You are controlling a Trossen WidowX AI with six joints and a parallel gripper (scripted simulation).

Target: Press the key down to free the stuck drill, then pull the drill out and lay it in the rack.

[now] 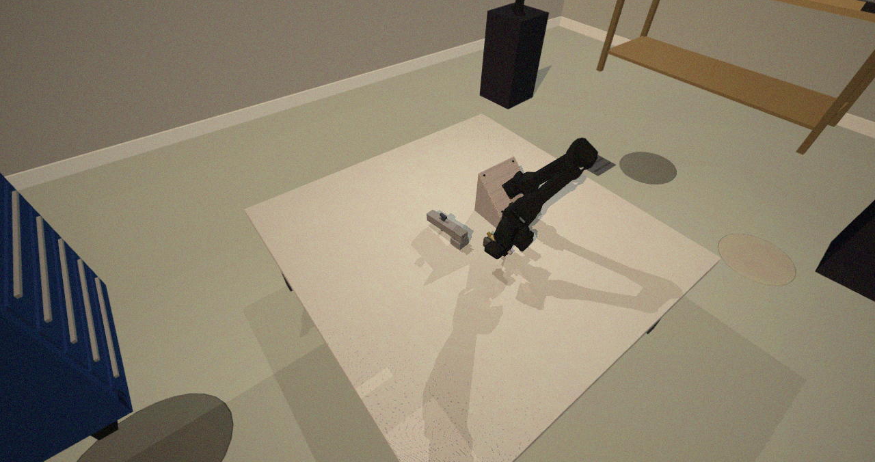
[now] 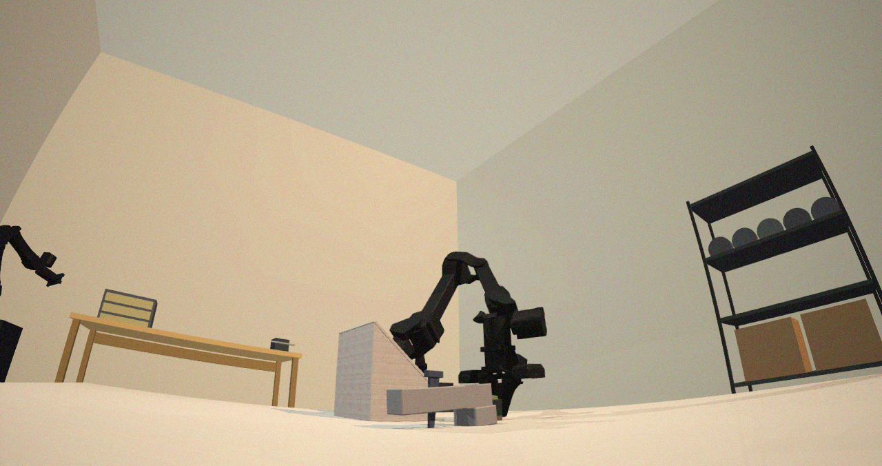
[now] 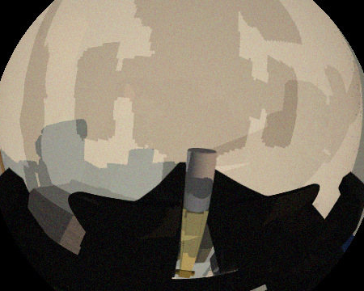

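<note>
Right now the drill is 4 cm to the right of my gripper tip and 4 cm above it. The rest, counted from my gripper tip: small dark grey block: 6 cm to the right, 1 cm above; dark key: 8 cm ahead, 24 cm to the right, 5 cm above.
</note>
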